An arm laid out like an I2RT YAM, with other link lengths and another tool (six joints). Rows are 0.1 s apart.
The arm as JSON. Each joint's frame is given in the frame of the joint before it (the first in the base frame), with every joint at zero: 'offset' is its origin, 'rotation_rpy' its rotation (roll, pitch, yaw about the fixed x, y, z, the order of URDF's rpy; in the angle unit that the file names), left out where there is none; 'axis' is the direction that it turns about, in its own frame. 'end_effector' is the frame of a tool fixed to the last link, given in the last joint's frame.
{
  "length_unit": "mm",
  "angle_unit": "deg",
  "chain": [
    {
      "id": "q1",
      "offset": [
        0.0,
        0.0,
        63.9
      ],
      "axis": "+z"
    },
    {
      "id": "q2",
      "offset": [
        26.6,
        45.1,
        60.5
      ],
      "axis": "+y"
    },
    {
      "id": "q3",
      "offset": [
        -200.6,
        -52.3,
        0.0
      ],
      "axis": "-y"
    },
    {
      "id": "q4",
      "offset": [
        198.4,
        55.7,
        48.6
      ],
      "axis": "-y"
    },
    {
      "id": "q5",
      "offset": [
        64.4,
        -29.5,
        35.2
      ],
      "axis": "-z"
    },
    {
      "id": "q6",
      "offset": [
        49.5,
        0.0,
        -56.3
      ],
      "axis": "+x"
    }
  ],
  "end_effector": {
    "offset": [
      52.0,
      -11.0,
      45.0
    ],
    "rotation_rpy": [
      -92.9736,
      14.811,
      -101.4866
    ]
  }
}
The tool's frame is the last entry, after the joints.
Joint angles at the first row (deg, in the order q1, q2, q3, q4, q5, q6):
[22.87, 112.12, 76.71, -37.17, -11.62, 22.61]
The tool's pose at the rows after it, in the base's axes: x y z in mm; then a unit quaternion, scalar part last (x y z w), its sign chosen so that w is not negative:
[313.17 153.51 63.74 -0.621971 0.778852 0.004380 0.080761]
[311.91 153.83 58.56 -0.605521 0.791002 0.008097 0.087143]
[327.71 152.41 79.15 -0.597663 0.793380 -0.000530 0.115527]
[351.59 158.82 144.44 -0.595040 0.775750 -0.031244 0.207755]
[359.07 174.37 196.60 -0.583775 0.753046 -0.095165 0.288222]
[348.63 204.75 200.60 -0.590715 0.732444 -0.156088 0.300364]
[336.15 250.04 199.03 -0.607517 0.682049 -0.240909 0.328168]
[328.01 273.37 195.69 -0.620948 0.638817 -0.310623 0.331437]
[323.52 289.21 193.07 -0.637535 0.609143 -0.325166 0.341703]
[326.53 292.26 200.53 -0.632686 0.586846 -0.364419 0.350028]
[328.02 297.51 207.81 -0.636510 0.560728 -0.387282 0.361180]
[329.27 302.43 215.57 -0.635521 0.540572 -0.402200 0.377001]
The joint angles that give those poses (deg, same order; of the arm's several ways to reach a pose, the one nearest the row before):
[24.07, 112.31, 73.19, -35.22, -11.62, 22.83]
[24.51, 112.31, 71.42, -32.32, -11.59, 25.74]
[23.25, 111.48, 75.37, -33.78, -11.57, 25.43]
[22.68, 106.50, 82.81, -35.20, -11.25, 23.99]
[26.02, 102.76, 86.37, -31.42, -4.84, 24.23]
[33.04, 103.79, 86.17, -27.62, 5.06, 24.36]
[41.52, 107.72, 85.87, -19.07, 17.08, 20.29]
[45.71, 110.72, 85.87, -14.11, 25.17, 14.39]
[47.44, 112.25, 85.87, -10.87, 25.95, 10.74]
[47.59, 112.66, 85.86, -7.29, 29.06, 6.04]
[47.61, 112.73, 85.87, -4.16, 29.67, 1.37]
[47.62, 112.75, 85.86, -0.89, 29.67, -2.13]

